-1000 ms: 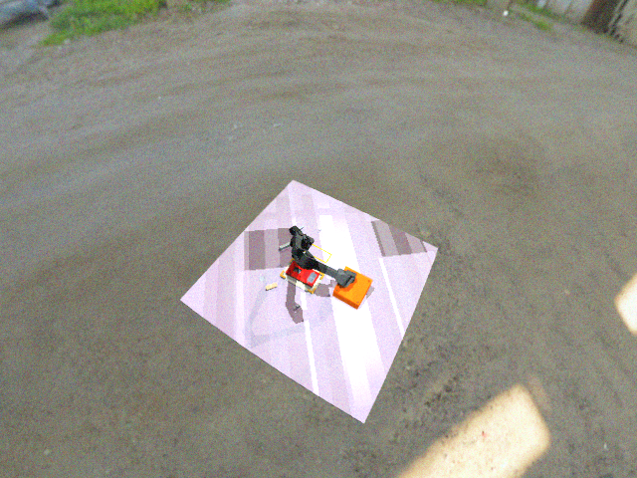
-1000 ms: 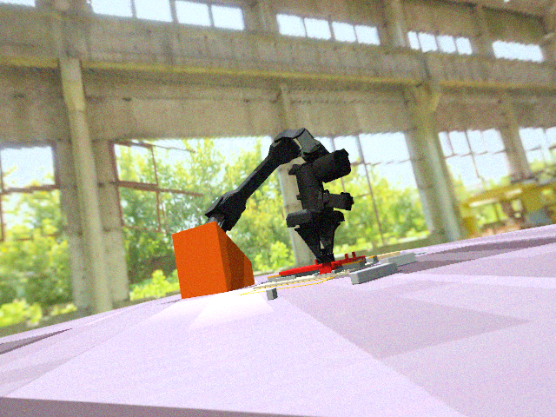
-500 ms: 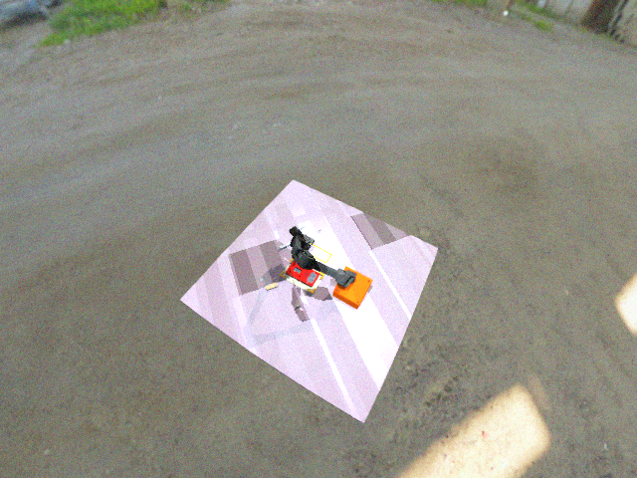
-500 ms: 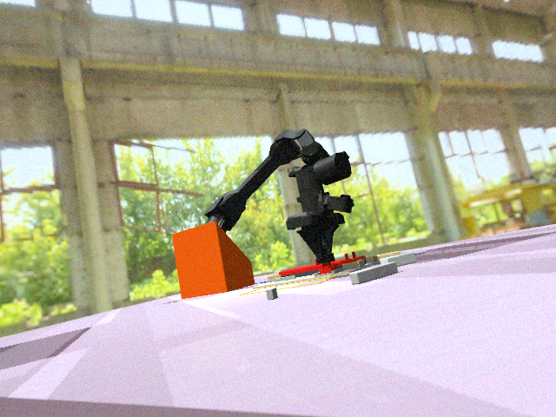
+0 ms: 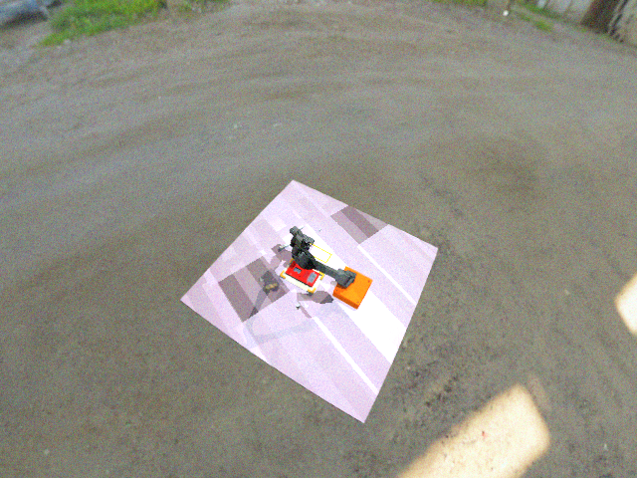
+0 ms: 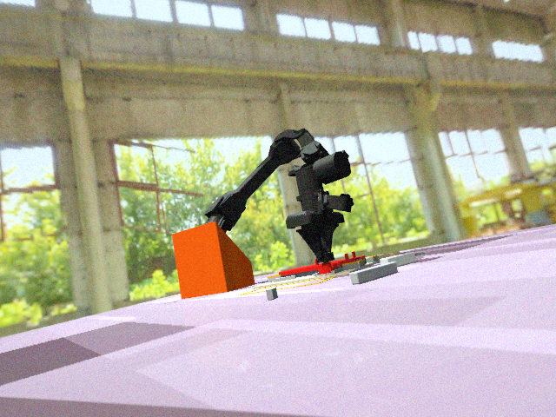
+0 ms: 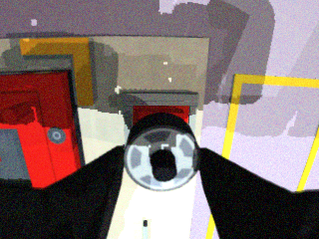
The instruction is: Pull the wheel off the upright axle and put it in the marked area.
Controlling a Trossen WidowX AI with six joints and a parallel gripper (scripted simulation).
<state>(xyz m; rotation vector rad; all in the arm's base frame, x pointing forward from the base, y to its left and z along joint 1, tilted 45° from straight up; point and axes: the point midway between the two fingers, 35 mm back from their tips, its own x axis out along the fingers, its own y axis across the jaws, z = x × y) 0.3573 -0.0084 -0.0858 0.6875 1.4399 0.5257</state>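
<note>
The black wheel lies right at my gripper tip.
</note>
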